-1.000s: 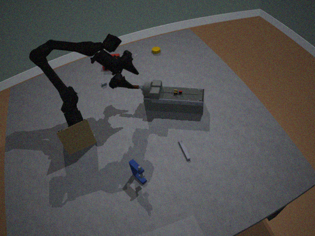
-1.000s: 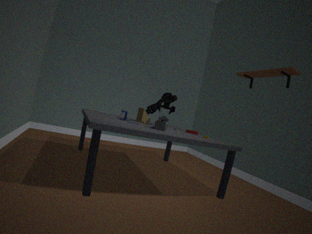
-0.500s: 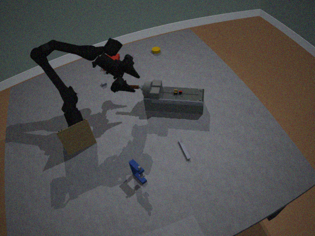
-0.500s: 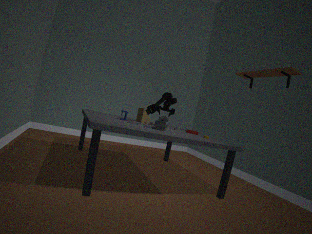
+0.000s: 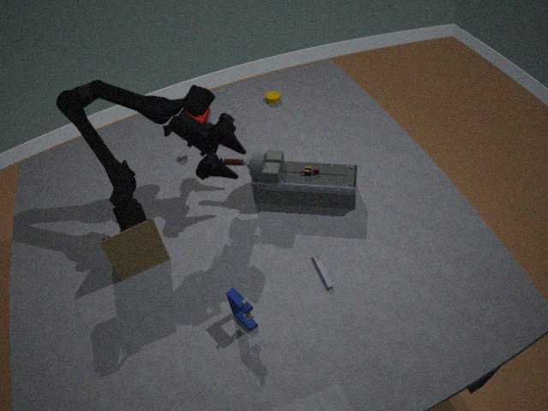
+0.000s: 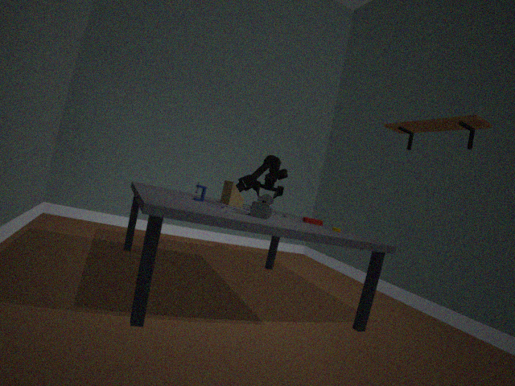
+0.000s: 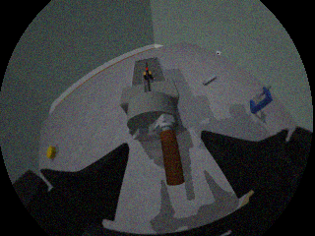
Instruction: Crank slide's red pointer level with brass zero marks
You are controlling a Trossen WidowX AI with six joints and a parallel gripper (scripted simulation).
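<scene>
Now: gripper tip 2 cm past the brown crank handle, 1 cm to the right of it and 1 cm below it. Round my gripper tip: grey bar (7 cm ahead, 31 cm to the right, 10 cm below); red pointer (17 cm ahead, 8 cm to the right, 2 cm below); small grey block (13 cm behind, 23 cm to the left, 10 cm below).
</scene>
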